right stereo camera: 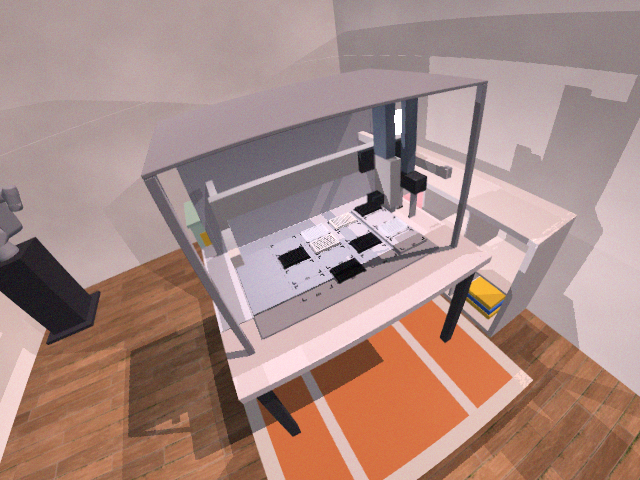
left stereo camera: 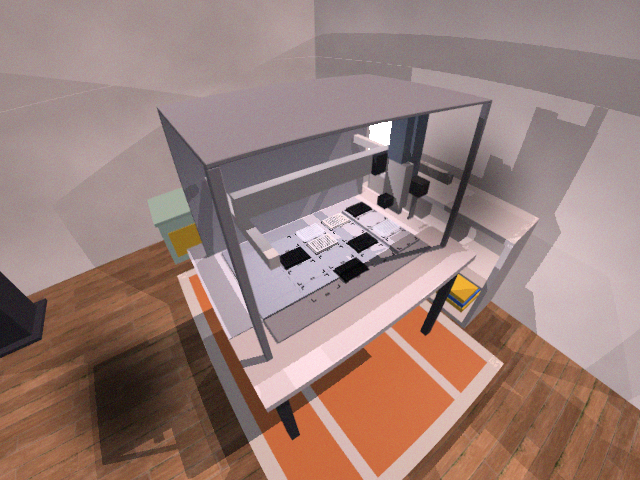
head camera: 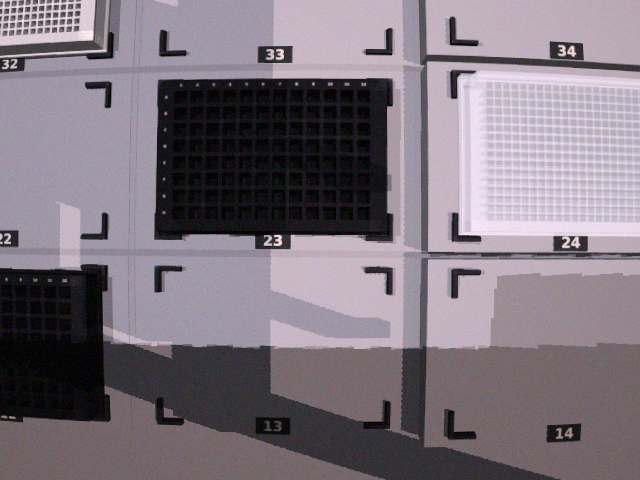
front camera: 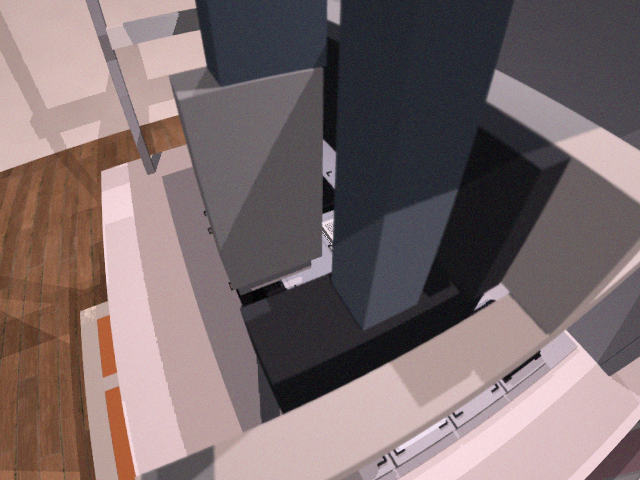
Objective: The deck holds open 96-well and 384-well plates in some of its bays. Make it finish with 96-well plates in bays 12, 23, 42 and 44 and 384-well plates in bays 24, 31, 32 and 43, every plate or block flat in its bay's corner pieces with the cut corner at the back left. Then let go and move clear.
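Places are measured from the robot's base along level axes (x right, y ahead, z up), in centimetres.
Pixels of known places: gripper, fingertip midpoint: (right stereo camera: pixel 405 212) (left stereo camera: pixel 403 213); robot's base, origin of the base link: (right stereo camera: pixel 304 300) (left stereo camera: pixel 313 301) (front camera: pixel 205 212).
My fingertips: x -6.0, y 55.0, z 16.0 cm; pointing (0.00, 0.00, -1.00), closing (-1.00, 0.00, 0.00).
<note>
Ahead of a thing's pixels: the offset from my fingertips to its middle. "*": to the spot under its first point.
My gripper (left stereo camera: pixel 410 213) (right stereo camera: pixel 412 212) hangs high over the deck's right side, its jaws empty and apart; the front view hides them. Black 96-well plates sit in bay 23 {* dx -8.9, dy -15.3, dz -14.6 cm} (head camera: pixel 280 155) (left stereo camera: pixel 361 242) (right stereo camera: pixel 364 241), bay 12 {* dx +2.5, dy -28.5, dz -14.6 cm} (head camera: pixel 46 361) (left stereo camera: pixel 351 269) (right stereo camera: pixel 347 270) and bay 44 {* dx -30.3, dy +0.3, dz -13.4 cm} (left stereo camera: pixel 358 208). A white 96-well plate {dx -30.4, dy -32.2, dz -15.3 cm} (left stereo camera: pixel 310 231) is in bay 42. A clear 384-well plate {dx -9.0, dy +0.6, dz -13.8 cm} (head camera: pixel 560 155) (left stereo camera: pixel 385 227) lies in bay 24, cut corner back left. Pale 384-well plates are in bay 32 {* dx -17.0, dy -29.4, dz -14.6 cm} (head camera: pixel 38 20) (left stereo camera: pixel 322 242) and bay 43 {* dx -29.2, dy -16.3, dz -14.6 cm} (left stereo camera: pixel 336 221); a black one {dx -19.7, dy -48.6, dz -15.3 cm} (left stereo camera: pixel 294 257) (right stereo camera: pixel 293 257) is in bay 31.
The parked pipetting stage (front camera: pixel 258 180) (left stereo camera: pixel 399 183) (right stereo camera: pixel 388 180) stands left of the gripper. The gantry beam (left stereo camera: pixel 305 178) (right stereo camera: pixel 289 173) crosses above the deck. Bays 13, 14, 22, 33 and 34 show corner pieces without plates. Enclosure posts {* dx +16.8, dy +15.3, dz +24.9 cm} (left stereo camera: pixel 467 170) (right stereo camera: pixel 469 165) stand at the corners.
</note>
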